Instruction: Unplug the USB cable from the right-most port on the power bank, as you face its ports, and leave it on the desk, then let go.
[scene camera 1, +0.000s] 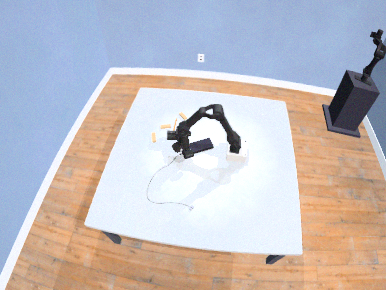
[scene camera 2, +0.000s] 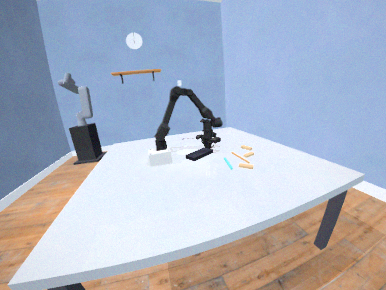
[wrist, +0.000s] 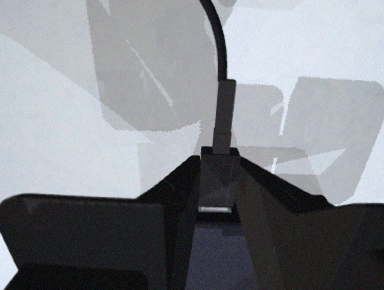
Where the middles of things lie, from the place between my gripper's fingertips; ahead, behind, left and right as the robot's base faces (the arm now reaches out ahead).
Labels:
Right now the black USB plug (wrist: 220, 163) is 10 mm ahead of my hand and 10 mm above it.

